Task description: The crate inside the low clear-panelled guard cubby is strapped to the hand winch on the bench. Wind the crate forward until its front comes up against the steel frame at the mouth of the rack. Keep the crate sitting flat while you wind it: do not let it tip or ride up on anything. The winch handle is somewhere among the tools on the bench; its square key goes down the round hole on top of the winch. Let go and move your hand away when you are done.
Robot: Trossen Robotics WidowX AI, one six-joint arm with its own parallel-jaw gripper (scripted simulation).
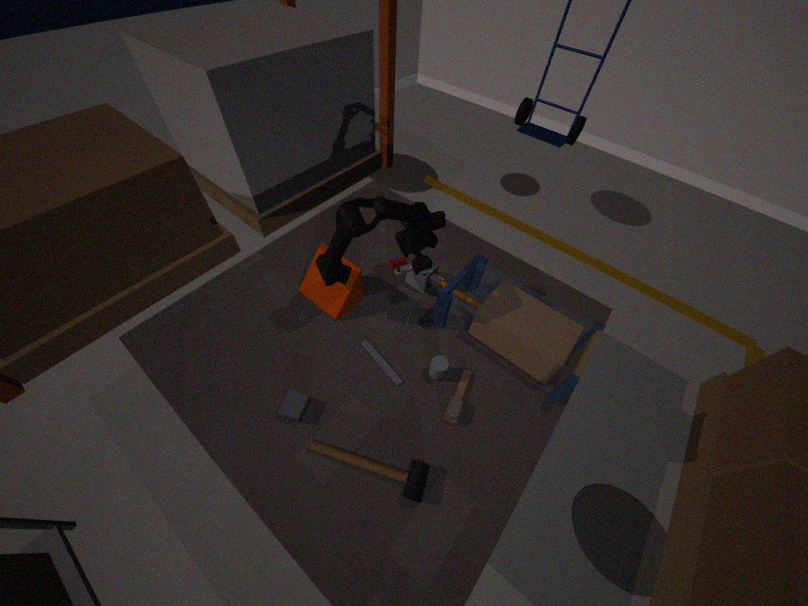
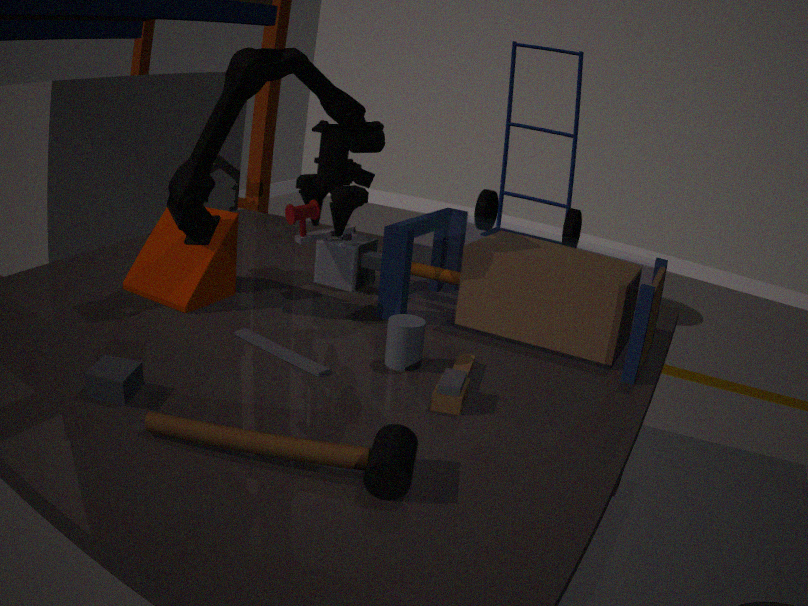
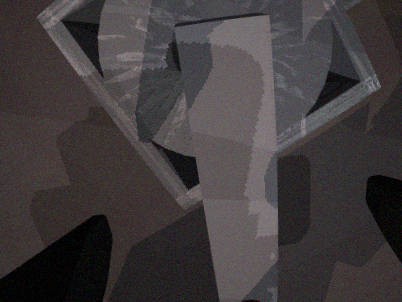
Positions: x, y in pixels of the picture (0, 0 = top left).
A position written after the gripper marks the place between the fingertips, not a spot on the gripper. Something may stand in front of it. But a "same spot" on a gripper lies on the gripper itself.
The gripper shows in image 1 (411, 265), in image 2 and in image 3. A mallet shows in image 1 and in image 2; in image 3 it is out of frame. One and the same spot on the gripper: (image 3: 81, 258) is (image 2: 319, 215). One and the same spot on the mallet: (image 2: 388, 467) is (image 1: 413, 498).
